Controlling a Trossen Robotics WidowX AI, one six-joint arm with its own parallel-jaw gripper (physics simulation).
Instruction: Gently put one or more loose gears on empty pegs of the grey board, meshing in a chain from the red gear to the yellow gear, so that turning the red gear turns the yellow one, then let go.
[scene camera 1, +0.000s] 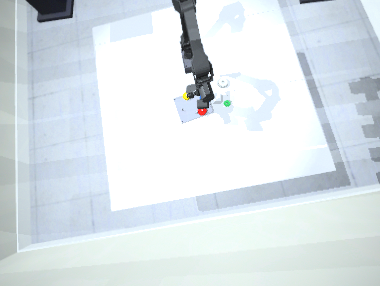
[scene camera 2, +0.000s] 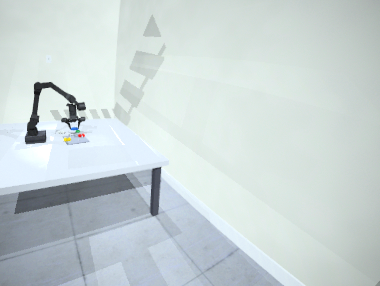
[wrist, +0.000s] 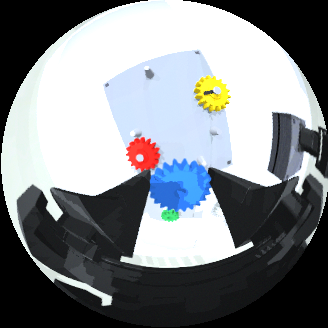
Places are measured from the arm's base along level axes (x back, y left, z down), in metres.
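Where they show: gripper, fingertip midpoint: (scene camera 2: 74, 129) (wrist: 179, 172); arm's base, link origin: (scene camera 1: 189, 54) (scene camera 2: 32, 134).
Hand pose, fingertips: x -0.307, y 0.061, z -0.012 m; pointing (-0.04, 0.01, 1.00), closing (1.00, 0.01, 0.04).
Note:
Things, the pixels of their top centre, and the offset from my fingertips. Level surfaces: height alone.
- blue gear, top centre: (wrist: 180, 193) (scene camera 2: 74, 127) dx +0.000, dy +0.018, dz -0.011 m
- grey board, top centre: (wrist: 174, 114) (scene camera 1: 192, 103) (scene camera 2: 74, 136) dx -0.003, dy -0.058, dz +0.037 m
- red gear, top centre: (wrist: 140, 156) (scene camera 1: 202, 110) (scene camera 2: 81, 134) dx -0.053, dy -0.004, dz +0.043 m
- yellow gear, top centre: (wrist: 215, 90) (scene camera 1: 186, 95) (scene camera 2: 67, 138) dx +0.053, dy -0.093, dz +0.042 m
- small green gear, top centre: (wrist: 169, 217) (scene camera 1: 227, 103) dx -0.015, dy +0.150, dz +0.051 m
- white table, surface height: dz +0.068 m
- white gear, top centre: (wrist: 227, 209) (scene camera 1: 223, 81) dx +0.125, dy +0.137, dz +0.051 m
My gripper (wrist: 179, 172) (scene camera 2: 74, 128) is shut on the blue gear (wrist: 181, 186) (scene camera 2: 74, 129), held flat between the fingertips over the near edge of the grey board (wrist: 170, 110) (scene camera 1: 189, 116). The red gear (wrist: 142, 154) (scene camera 1: 202, 111) (scene camera 2: 81, 135) sits on a board peg, just left of the blue gear in the wrist view; the yellow gear (wrist: 212, 94) (scene camera 1: 186, 96) (scene camera 2: 67, 140) sits on a peg farther off. Bare pegs (wrist: 148, 71) (wrist: 214, 132) show, and one peg top pokes out beside the blue gear. The blue gear hides part of the board.
A small green gear (wrist: 170, 215) (scene camera 1: 227, 103) lies on the white table (scene camera 1: 150, 165) (scene camera 2: 120, 155) beside the board. A white gear (scene camera 1: 223, 82) also lies there. The arm's dark base (scene camera 2: 35, 137) (wrist: 286, 145) stands near the board's yellow-gear side.

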